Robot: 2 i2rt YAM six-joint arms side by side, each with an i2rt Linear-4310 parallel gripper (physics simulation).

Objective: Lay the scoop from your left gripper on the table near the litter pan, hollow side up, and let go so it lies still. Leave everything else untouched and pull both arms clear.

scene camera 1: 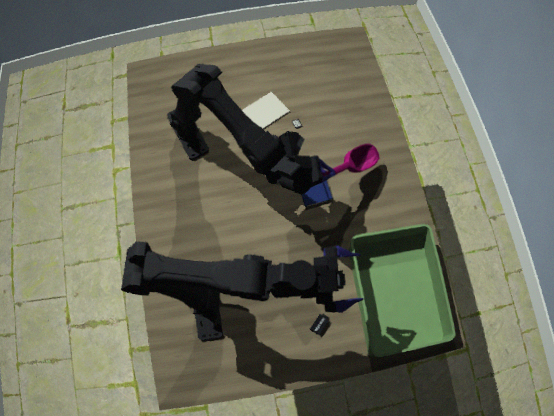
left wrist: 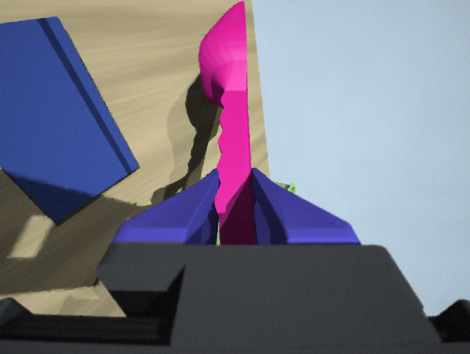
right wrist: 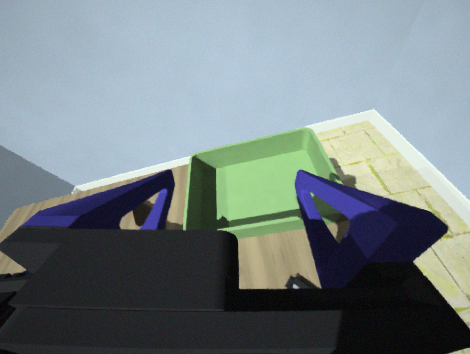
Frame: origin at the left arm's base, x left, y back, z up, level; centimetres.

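Seen in the pictures: left gripper, between the fingertips: (scene camera 1: 332,173) (left wrist: 235,176); right gripper, between the fingertips: (scene camera 1: 361,276) (right wrist: 234,176); left arm's base, origin of its link: (scene camera 1: 187,132); right arm's base, origin of its link: (scene camera 1: 206,304).
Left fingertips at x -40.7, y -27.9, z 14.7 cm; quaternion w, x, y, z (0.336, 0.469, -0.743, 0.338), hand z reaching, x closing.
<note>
Pixels of each thing's middle, then the offset from my left fingertips to it. Level surfaces: height alone.
- magenta scoop, middle of its body: (left wrist: 223,88) (scene camera 1: 348,164) dx +1.8, dy -7.2, dz -4.7 cm
- table, height of its surface: dz -14.7 cm
- green litter pan, middle of its body: (right wrist: 256,184) (scene camera 1: 400,291) dx -36.7, dy -1.8, dz -10.5 cm
- blue box-like object, middle of its body: (left wrist: 53,125) (scene camera 1: 312,183) dx +5.1, dy +2.2, dz -14.1 cm
- white sheet-like object, middle of its body: (scene camera 1: 262,112) dx +34.9, dy +3.3, dz -14.5 cm
- small whitish item, middle of its body: (scene camera 1: 297,123) dx +25.8, dy -4.5, dz -14.6 cm
- small black object, middle of its body: (right wrist: 301,291) (scene camera 1: 320,323) dx -32.6, dy +21.9, dz -14.0 cm
A magenta scoop (scene camera 1: 362,158) (left wrist: 234,120) is held by its handle in my left gripper (scene camera 1: 330,172) (left wrist: 235,176), which is shut on it. The scoop hangs above the table (scene camera 1: 350,65), its shadow lying apart from it, and its hollow shows upward in scene camera 1. The green litter pan (scene camera 1: 405,290) (right wrist: 260,185) stands below the scoop in scene camera 1; a bit of green shows behind the fingers in the left wrist view. My right gripper (scene camera 1: 361,277) (right wrist: 234,176) is open and empty, its fingertips at the pan's near long rim in scene camera 1.
A blue box-like object (scene camera 1: 318,194) (left wrist: 55,110) lies on the table below the left gripper, partly hidden in scene camera 1. A white sheet-like object (scene camera 1: 266,109) and a small whitish item (scene camera 1: 297,123) lie near the left arm. A small black object (scene camera 1: 320,325) (right wrist: 300,283) lies near the right gripper.
</note>
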